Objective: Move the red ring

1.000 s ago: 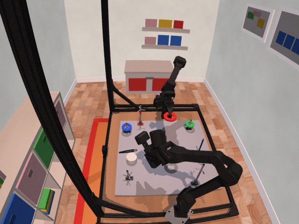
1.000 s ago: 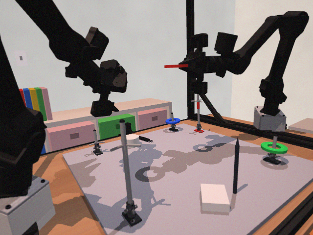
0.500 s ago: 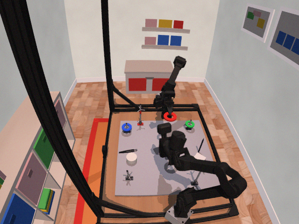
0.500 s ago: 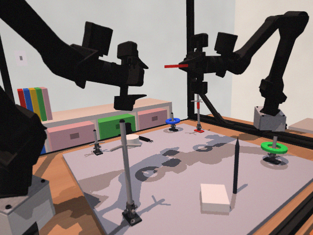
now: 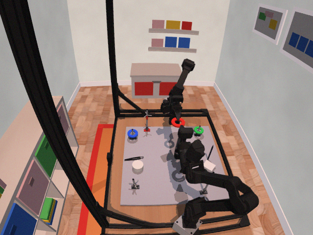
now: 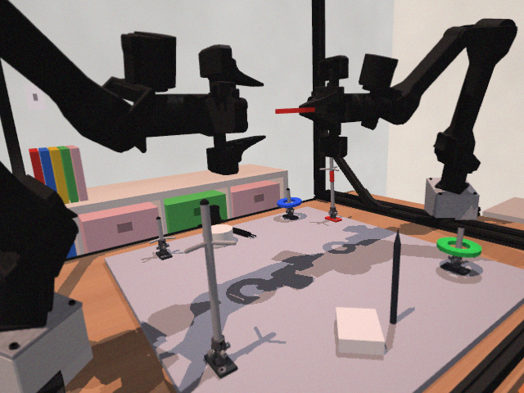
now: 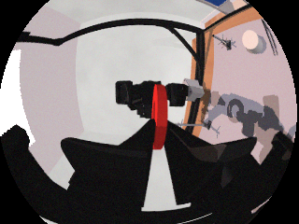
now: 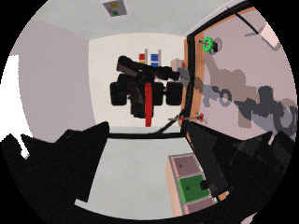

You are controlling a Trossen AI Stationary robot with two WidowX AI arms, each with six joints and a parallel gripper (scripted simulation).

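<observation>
Right now my right hand is 10 cm to the right of the red ring. Round my right hand: black pen 23 cm ahead, 20 cm below, 9 cm to the left; white block 29 cm below, 22 cm ahead, 3 cm to the left.
Now: the red ring 50 mm to the right of my left hand. Round my left hand: black pen 230 mm ahead, 200 mm below, 60 mm to the right; white block 290 mm below, 220 mm ahead, 120 mm to the right.
</observation>
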